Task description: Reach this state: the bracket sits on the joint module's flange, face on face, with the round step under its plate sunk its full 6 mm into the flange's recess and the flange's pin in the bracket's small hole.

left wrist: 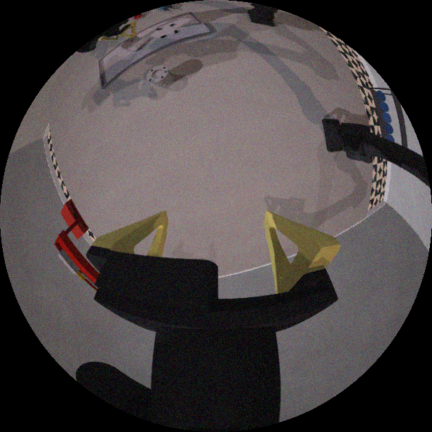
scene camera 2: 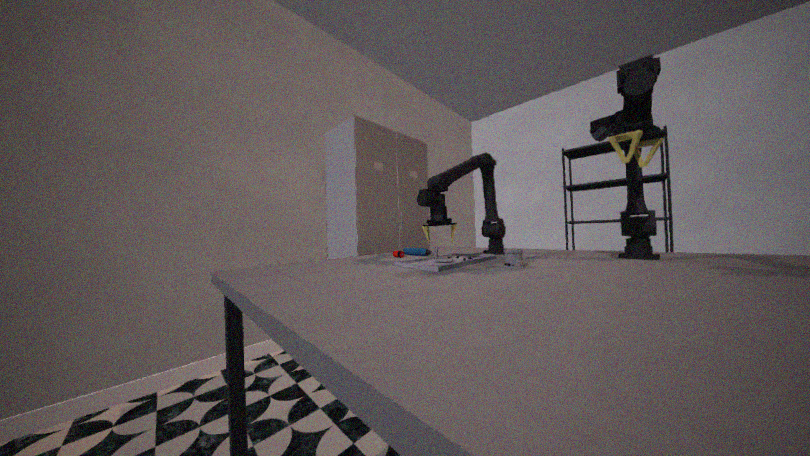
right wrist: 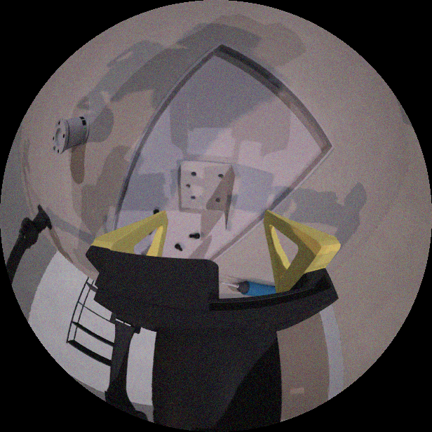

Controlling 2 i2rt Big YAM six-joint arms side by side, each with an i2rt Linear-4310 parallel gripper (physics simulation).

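Places are measured from the left arm's base along level axes (x back, y right, z up), in millimetres.
Pixels of known places: left gripper, fingertip midpoint: (scene camera 2: 634, 165); right gripper, fingertip midpoint: (scene camera 2: 440, 243); left arm's base at its link origin: (scene camera 2: 638, 258); right arm's base at its link origin: (scene camera 2: 496, 253).
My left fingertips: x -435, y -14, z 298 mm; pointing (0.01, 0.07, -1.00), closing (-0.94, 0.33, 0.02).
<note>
Ahead of a thing's pixels: the offset from my left fingertips to its middle.
The pale bracket (right wrist: 204, 187) lies in the tray {dz -290, dx -65, dy +588 mm} (right wrist: 326, 146) (scene camera 2: 436, 268) (left wrist: 103, 75), its holed plate facing up and a thin wall rising at its right edge in the right wrist view. The grey joint module {dz -266, dx -54, dy +320 mm} (right wrist: 76, 131) (scene camera 2: 514, 258) (left wrist: 158, 75) stands on the table outside the tray, its holed flange up; pin and recess are too small to tell. My right gripper (right wrist: 215, 215) (scene camera 2: 440, 241) is open and empty above the tray, with the bracket ahead of its fingertips. My left gripper (left wrist: 215, 216) (scene camera 2: 635, 163) is open and empty, high above the table, far from both parts.
Several small dark screws (right wrist: 194, 235) lie in the tray near the bracket. A blue-handled screwdriver {dz -278, dx +76, dy +883 mm} (right wrist: 260, 288) (scene camera 2: 415, 251) and a red object {dz -281, dx -47, dy +910 mm} (scene camera 2: 398, 253) lie beyond the tray. A shelf rack (scene camera 2: 564, 198) and a cabinet (scene camera 2: 341, 192) stand in the background.
</note>
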